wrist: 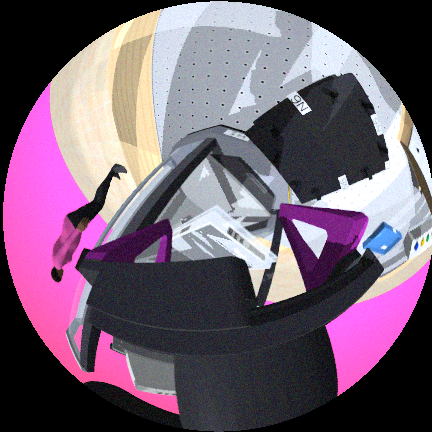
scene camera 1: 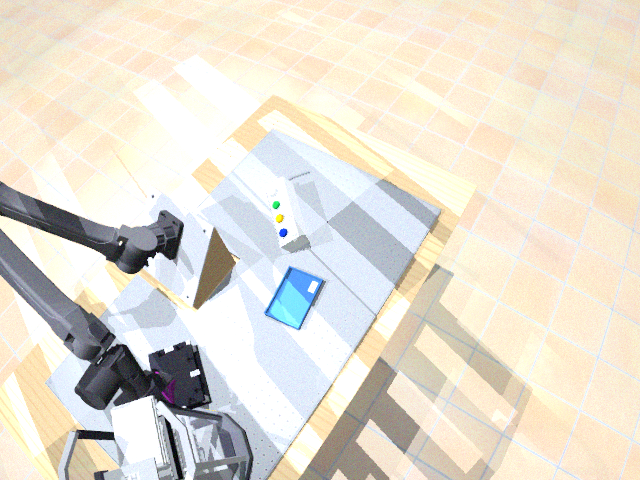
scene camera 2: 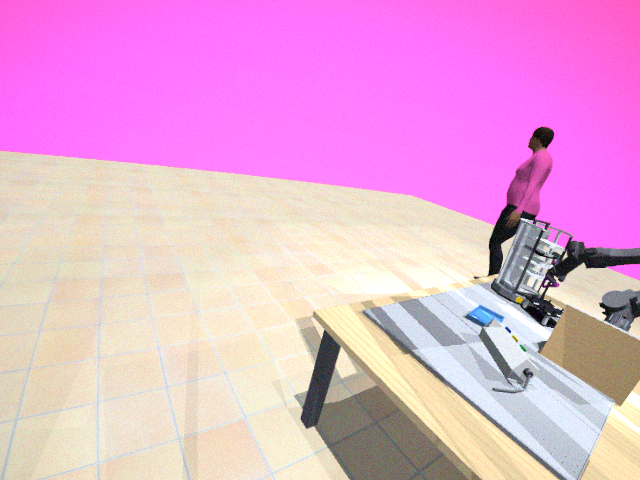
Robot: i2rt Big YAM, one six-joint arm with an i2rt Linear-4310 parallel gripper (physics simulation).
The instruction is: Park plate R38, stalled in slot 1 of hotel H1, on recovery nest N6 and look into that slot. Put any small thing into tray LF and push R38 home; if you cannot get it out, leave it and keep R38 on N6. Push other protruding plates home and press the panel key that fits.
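Seen in the pictures: gripper, between the fingertips: (wrist: 225, 217) (scene camera 2: 545, 280); arm's base, origin of its link: (scene camera 1: 169, 234) (scene camera 2: 607, 339).
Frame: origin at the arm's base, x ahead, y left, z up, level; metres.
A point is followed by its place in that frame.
Observation:
My gripper (scene camera 2: 551, 280) {x 0.322, y -0.361, z 0.008 m} (wrist: 225, 217) {x 0.322, y -0.361, z 0.008 m} is open, its purple fingers spread at hotel H1 (scene camera 2: 516, 253) {x 0.471, y -0.291, z 0.087 m} (wrist: 175, 185) {x 0.315, y -0.413, z -0.001 m}. In the wrist view a pale plate (wrist: 222, 230) {x 0.318, y -0.359, z 0.023 m} with a barcode-like label shows in the hotel beyond the gap between the fingertips; its number is not readable. Nothing is held. Black nest N6 (scene camera 1: 183, 366) {x 0.252, y -0.246, z -0.076 m} (wrist: 325, 145) {x 0.259, y -0.287, z -0.076 m} stands beside the hotel with no plate on it. The blue tray (scene camera 1: 292, 299) {x 0.357, y 0.073, z -0.134 m} (scene camera 2: 484, 315) {x 0.375, y 0.054, z -0.134 m} (wrist: 382, 237) {x 0.359, y 0.067, z -0.134 m} looks empty apart from a white label. The grey panel (scene camera 2: 501, 351) {x 0.194, y 0.324, z -0.094 m} has green (scene camera 1: 276, 205) {x 0.162, y 0.267, z -0.066 m}, yellow (scene camera 1: 279, 218) {x 0.198, y 0.236, z -0.066 m} and blue (scene camera 1: 283, 232) {x 0.237, y 0.204, z -0.065 m} keys. The inside of slot 1 is not clear.
A tilted board (scene camera 1: 217, 268) {x 0.140, y 0.016, z -0.085 m} (scene camera 2: 594, 351) {x 0.010, y 0.073, z -0.035 m} stands near the nest, with the arm's base at its face. The hotel's bars and clear walls surround the gripper closely. A cable (scene camera 2: 509, 390) {x 0.107, y 0.424, z -0.130 m} lies by the panel. A person (scene camera 2: 529, 180) (wrist: 65, 240) stands beyond the table.

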